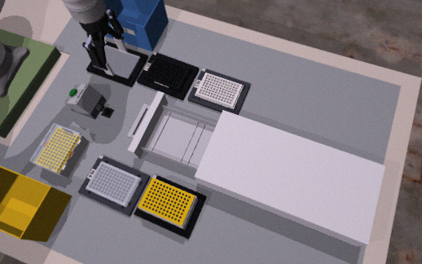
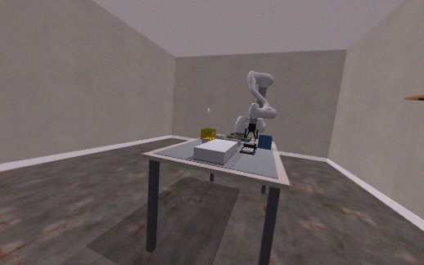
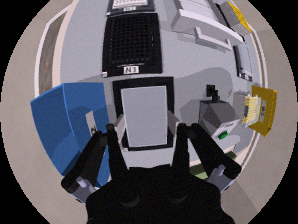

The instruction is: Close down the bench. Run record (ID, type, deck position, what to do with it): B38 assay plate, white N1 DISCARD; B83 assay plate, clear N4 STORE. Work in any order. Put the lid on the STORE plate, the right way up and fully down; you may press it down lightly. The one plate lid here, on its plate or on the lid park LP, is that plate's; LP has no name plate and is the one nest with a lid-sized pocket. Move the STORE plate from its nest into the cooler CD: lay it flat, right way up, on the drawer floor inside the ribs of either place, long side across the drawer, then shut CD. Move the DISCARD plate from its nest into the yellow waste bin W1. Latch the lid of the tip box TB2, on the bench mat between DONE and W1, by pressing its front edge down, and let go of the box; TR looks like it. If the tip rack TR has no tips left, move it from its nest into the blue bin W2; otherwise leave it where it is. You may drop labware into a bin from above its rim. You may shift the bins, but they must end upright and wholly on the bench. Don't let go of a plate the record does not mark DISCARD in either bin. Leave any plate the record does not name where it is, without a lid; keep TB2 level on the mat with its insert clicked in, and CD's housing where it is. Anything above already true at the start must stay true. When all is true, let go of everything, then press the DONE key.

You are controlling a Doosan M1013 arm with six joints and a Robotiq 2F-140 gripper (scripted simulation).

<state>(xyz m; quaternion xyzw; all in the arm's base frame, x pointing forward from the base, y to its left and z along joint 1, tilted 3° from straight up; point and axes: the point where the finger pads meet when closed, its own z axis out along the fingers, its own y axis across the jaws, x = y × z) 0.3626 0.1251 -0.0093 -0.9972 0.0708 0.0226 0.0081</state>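
The black lid park nest lies 3 cm below my hand. From my hand the other things lie so: flat grey lid: 2 cm below; done key: 16 cm to the right, 6 cm behind, 3 cm above; blue bin W2: 15 cm to the left, 2 cm ahead.
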